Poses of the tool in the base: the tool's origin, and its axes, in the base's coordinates. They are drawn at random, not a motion.
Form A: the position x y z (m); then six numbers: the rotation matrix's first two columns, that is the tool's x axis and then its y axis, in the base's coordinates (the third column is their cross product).
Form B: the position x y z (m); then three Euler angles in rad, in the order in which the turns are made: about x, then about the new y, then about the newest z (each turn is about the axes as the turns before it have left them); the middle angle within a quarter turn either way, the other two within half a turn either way. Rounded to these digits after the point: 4 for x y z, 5 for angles.
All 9 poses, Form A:
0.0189 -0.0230 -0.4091 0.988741 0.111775 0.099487 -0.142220 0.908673 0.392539
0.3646 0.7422 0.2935 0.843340 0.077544 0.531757 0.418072 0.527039 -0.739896
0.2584 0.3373 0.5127 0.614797 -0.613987 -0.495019 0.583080 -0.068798 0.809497
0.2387 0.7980 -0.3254 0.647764 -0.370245 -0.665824 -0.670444 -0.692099 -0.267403
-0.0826 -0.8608 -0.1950 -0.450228 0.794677 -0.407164 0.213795 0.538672 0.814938
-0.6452 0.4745 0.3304 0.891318 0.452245 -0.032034 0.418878 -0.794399 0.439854
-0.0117 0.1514 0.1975 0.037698 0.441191 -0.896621 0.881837 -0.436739 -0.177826
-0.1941 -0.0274 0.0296 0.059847 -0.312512 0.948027 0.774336 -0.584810 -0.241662
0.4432 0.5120 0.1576 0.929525 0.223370 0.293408 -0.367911 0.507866 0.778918
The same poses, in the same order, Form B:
0.0189 -0.0230 -0.4091 0.41447 -0.04654 0.14286
0.3646 0.7422 0.2935 -1.11769 -0.34440 -0.46023
0.2584 0.3373 0.5127 1.18899 -0.55987 -0.75893
0.2387 0.7980 -0.3254 -2.41458 -0.37021 0.80260
-0.0826 -0.8608 -0.1950 -2.54539 1.04903 -2.69826
-0.6452 0.4745 0.3304 2.71726 0.17436 -0.43932
-0.0117 0.1514 0.1975 2.04816 -0.48934 -1.52807
-0.1941 -0.0274 0.0296 -1.30102 0.68147 -1.49366
0.4432 0.5120 0.1576 0.98312 0.02498 0.37689

